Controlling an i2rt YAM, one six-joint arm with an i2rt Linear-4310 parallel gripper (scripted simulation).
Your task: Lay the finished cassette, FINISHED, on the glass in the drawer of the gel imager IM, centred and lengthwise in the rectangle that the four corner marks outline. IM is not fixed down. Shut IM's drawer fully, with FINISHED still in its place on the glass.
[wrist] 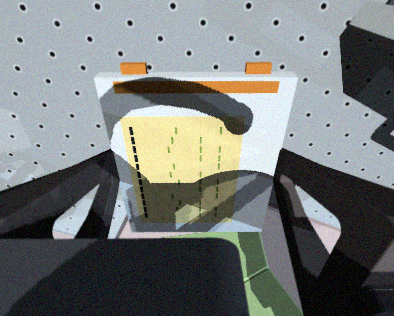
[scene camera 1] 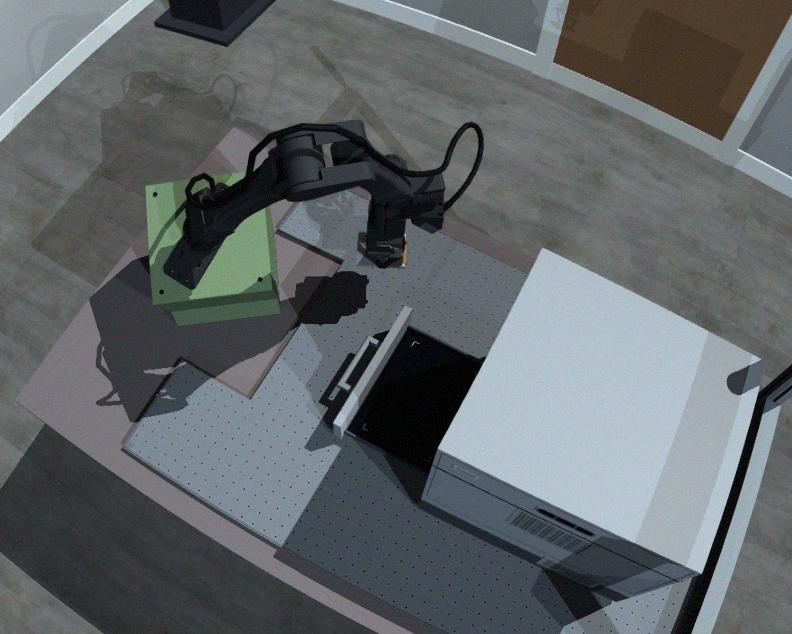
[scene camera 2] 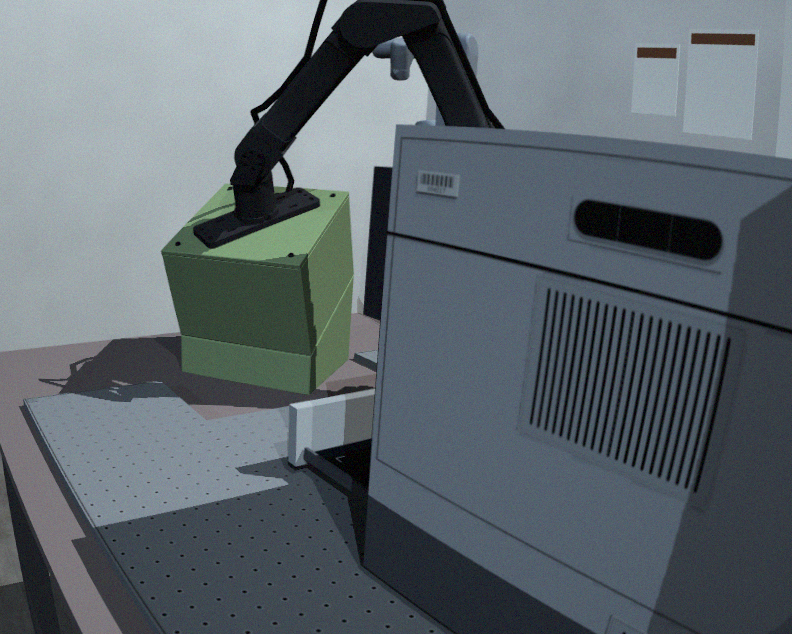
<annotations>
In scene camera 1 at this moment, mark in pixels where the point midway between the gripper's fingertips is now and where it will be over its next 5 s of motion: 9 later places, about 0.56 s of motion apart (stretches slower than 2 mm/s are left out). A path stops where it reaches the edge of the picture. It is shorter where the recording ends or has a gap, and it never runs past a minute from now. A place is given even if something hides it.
My gripper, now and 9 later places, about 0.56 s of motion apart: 383, 250; 377, 283; 374, 317; 367, 351; 368, 356; 375, 360; 384, 365; 394, 370; 403, 375; 410, 380
</annotations>
